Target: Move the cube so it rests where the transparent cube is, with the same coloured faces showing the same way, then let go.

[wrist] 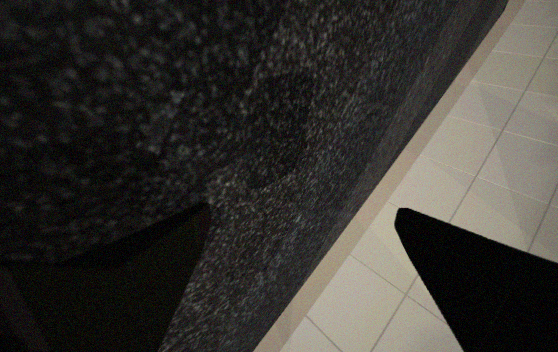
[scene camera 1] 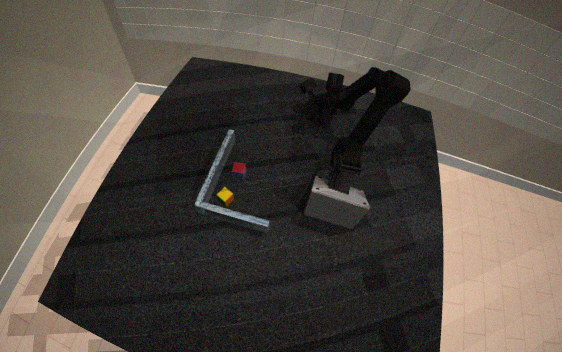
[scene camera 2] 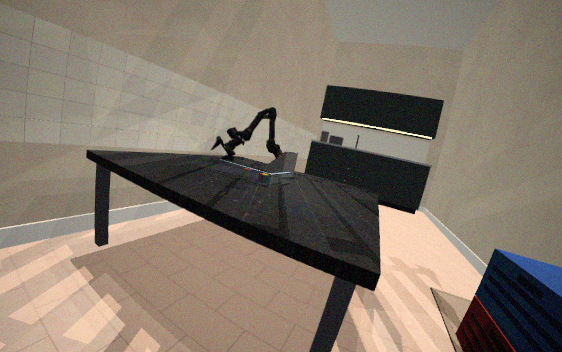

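Pixels of known places: gripper, fingertip midpoint: [wrist: 303,214] [scene camera 1: 307,101] [scene camera 2: 214,155]; arm's base, link origin: [scene camera 1: 338,188] [scene camera 2: 281,159].
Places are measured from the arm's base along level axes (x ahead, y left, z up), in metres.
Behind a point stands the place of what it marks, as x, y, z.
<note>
One cube [scene camera 1: 225,196] [scene camera 2: 264,176] has a yellow top with orange and green sides and sits turned, near the inner corner of the L-shaped pale barrier. The other cube [scene camera 1: 239,170] [scene camera 2: 247,171] has a red top and a dark blue side and stands near the barrier's long arm, apart from the first. Which of the two is transparent I cannot tell for certain. My gripper [scene camera 1: 301,107] {0.217, -0.397, -0.067} [scene camera 2: 221,153] {0.217, -0.397, -0.067} [wrist: 303,214] {0.217, -0.397, -0.067} is open and empty, above the back part of the table, well away from both cubes. Neither cube shows in the wrist view.
The L-shaped barrier [scene camera 1: 214,170] {0.399, 0.065, -0.045} stands beside the cubes on the left and front sides. The arm's grey base [scene camera 1: 336,204] {-0.004, 0.070, 0.029} stands to their right on the black table [scene camera 1: 240,285] {0.174, 0.365, -0.106}. The table's far edge shows in the wrist view, with a tiled surface beyond.
</note>
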